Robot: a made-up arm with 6 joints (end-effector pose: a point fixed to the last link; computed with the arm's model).
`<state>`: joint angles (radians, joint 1 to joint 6).
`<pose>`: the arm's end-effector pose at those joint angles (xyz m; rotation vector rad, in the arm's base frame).
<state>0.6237 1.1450 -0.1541 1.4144 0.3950 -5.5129</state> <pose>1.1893 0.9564 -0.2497 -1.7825 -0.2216 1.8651</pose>
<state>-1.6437 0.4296 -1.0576 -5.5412 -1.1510 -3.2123</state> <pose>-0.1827 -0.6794 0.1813 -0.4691 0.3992 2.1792</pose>
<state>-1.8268 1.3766 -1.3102 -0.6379 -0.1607 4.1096</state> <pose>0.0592 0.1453 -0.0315 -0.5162 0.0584 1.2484</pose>
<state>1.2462 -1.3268 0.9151 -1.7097 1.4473 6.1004</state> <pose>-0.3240 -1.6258 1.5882 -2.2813 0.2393 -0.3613</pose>
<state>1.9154 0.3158 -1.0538 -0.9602 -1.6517 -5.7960</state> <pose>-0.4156 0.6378 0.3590 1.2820 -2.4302 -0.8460</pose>
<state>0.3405 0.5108 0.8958 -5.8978 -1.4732 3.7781</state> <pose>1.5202 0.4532 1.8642 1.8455 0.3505 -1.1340</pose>
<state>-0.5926 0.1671 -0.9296 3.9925 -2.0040 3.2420</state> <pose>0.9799 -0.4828 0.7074 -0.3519 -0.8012 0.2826</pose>
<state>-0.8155 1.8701 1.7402 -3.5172 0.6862 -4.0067</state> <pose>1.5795 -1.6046 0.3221 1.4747 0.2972 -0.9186</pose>
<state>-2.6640 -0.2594 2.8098 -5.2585 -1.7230 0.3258</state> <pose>1.0113 0.7280 1.3729 1.1288 0.9677 2.2228</pose>
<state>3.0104 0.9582 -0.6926 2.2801 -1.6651 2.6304</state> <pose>-1.0987 0.3089 -0.0432 0.3054 0.4603 2.1189</pose>
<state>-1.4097 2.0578 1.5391 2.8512 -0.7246 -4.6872</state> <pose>0.3133 -2.1823 -0.0928 1.2248 -1.4632 -0.9638</pose>
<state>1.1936 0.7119 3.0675 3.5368 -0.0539 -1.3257</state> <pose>-0.1813 -0.4456 2.0311 -0.0751 -1.2370 -1.3996</pose>
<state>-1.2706 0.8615 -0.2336 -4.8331 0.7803 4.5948</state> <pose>0.6196 -1.4935 0.1520 1.1159 0.4547 -0.5385</pose>
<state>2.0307 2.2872 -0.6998 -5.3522 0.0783 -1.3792</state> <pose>0.2266 -0.4879 -0.4396 -2.1868 1.5279 -0.1043</pose>
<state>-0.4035 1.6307 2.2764 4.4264 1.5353 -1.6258</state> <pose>1.5447 -0.8837 1.4135 -1.4890 1.9737 -0.5663</pose>
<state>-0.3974 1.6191 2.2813 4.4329 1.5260 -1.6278</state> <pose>1.5381 -0.8696 1.4389 -1.4990 1.9543 -0.5910</pose>
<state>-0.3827 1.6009 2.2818 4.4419 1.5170 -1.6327</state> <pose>1.5361 -0.8415 1.4718 -1.5134 1.9260 -0.6186</pose>
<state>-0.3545 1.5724 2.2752 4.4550 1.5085 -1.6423</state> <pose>1.5406 -0.7916 1.5163 -1.5343 1.8838 -0.6503</pose>
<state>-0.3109 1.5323 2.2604 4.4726 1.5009 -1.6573</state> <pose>1.5496 -0.7168 1.5734 -1.5606 1.8251 -0.6854</pose>
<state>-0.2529 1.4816 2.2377 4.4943 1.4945 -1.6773</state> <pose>1.5580 -0.6189 1.6413 -1.5895 1.7506 -0.7214</pose>
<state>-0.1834 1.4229 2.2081 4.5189 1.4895 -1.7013</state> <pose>1.5607 -0.5035 1.7160 -1.6176 1.6635 -0.7550</pose>
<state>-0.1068 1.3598 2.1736 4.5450 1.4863 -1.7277</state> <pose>1.5532 -0.3791 1.7926 -1.6415 1.5695 -0.7834</pose>
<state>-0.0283 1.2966 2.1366 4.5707 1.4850 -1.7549</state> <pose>1.5347 -0.2557 1.8657 -1.6593 1.4751 -0.8041</pose>
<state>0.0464 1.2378 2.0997 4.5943 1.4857 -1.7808</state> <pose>1.5080 -0.1430 1.9303 -1.6707 1.3881 -0.8165</pose>
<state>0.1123 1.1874 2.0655 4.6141 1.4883 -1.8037</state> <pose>1.4786 -0.0479 1.9826 -1.6770 1.3146 -0.8207</pose>
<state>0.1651 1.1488 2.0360 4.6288 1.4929 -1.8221</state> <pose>1.4538 0.0256 2.0196 -1.6803 1.2600 -0.8180</pose>
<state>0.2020 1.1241 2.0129 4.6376 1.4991 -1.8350</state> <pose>1.4392 0.0763 2.0400 -1.6827 1.2269 -0.8100</pose>
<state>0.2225 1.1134 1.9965 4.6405 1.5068 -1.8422</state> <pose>1.4378 0.1058 2.0444 -1.6854 1.2155 -0.7981</pose>
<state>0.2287 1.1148 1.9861 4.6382 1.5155 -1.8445</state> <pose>1.4489 0.1174 2.0351 -1.6887 1.2225 -0.7835</pose>
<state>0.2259 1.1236 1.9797 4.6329 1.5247 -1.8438</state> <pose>1.4674 0.1175 2.0174 -1.6919 1.2408 -0.7676</pose>
